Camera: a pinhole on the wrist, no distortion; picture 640 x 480 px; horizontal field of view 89.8 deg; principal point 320.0 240.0 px. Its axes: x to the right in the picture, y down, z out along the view. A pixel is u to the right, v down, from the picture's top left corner.
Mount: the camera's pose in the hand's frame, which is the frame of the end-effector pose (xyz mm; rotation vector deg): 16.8 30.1 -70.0 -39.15 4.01 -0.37
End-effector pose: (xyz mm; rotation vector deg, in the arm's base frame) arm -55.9 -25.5 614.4 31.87 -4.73 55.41
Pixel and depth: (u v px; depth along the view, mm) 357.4 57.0 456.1
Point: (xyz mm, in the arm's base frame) -9.2 -110.1 1074.1
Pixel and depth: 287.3 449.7 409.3
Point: -439.4 152.6 887.1
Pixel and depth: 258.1 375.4 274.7
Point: -289.7 54.2 791.8
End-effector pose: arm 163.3 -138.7 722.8 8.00 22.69 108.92
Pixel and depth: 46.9 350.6 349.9
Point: -16.1 -459.2 1000.3
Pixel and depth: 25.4 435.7 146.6
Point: 27.4 -301.7 794.9
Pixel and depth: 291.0 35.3 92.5
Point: 130.7 -129.5 772.6
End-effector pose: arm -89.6 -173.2 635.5 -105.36 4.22 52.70
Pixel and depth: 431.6 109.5 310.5
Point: -175.8 17.6 406.3
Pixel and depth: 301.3 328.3 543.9
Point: -436.1 -184.8 203.2
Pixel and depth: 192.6 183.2 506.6
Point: -537.4 -40.1 439.9
